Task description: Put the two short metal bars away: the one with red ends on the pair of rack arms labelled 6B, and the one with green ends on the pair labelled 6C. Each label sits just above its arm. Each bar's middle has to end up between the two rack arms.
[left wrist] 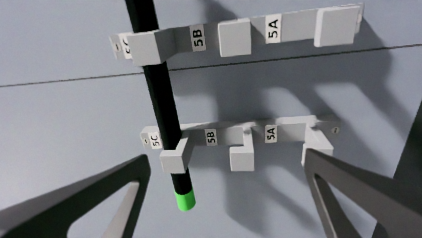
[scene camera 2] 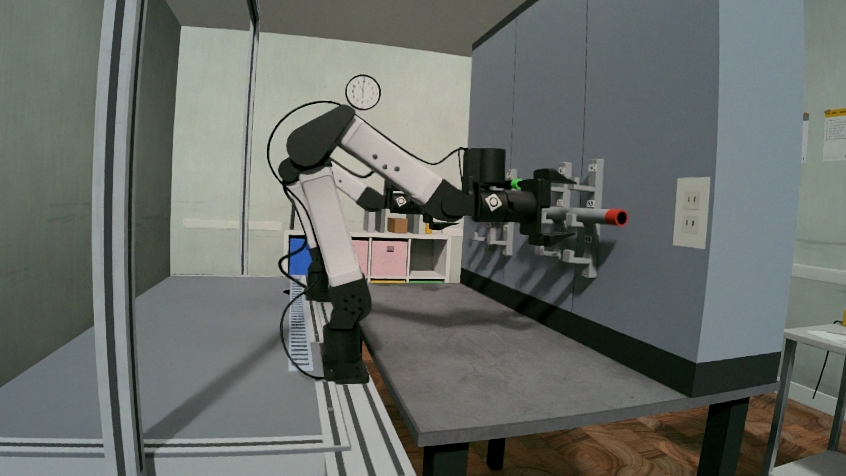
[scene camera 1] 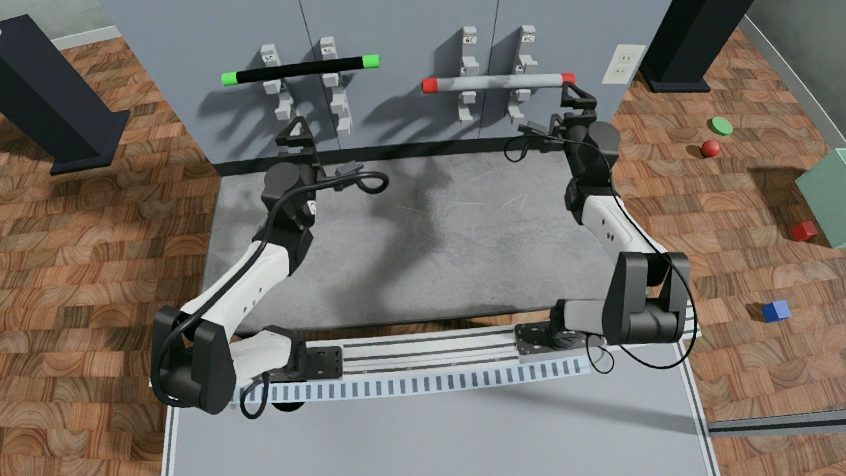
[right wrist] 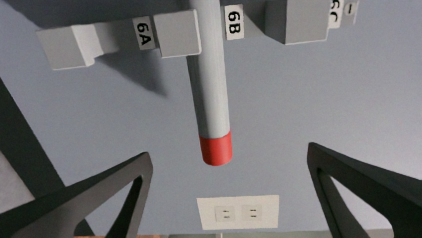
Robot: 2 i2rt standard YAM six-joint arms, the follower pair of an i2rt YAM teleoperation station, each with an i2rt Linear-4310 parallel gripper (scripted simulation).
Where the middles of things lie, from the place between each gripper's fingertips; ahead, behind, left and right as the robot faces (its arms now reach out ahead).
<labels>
I see my right gripper (scene camera 2: 574,208) 11 cm to the right of the red-ended bar (scene camera 1: 473,83), 8 cm short of it and 1 cm above it. The rest, counted from my right hand: outlet plate (scene camera 2: 699,184): 19 cm to the right, 11 cm ahead, 1 cm above; rack strip (scene camera 1: 468,67): 18 cm to the left, 8 cm ahead, 2 cm below; green-ended bar (scene camera 1: 372,61): 53 cm to the left, 9 cm ahead, 6 cm above.
The green-ended bar lies 12 cm ahead of my left hand and 7 cm above it. The rest, counted from my left hand: red-ended bar (41 cm to the right, 11 cm ahead); outlet plate (72 cm to the right, 14 cm ahead, 2 cm above); rack strip (34 cm to the right, 11 cm ahead, 1 cm below).
</labels>
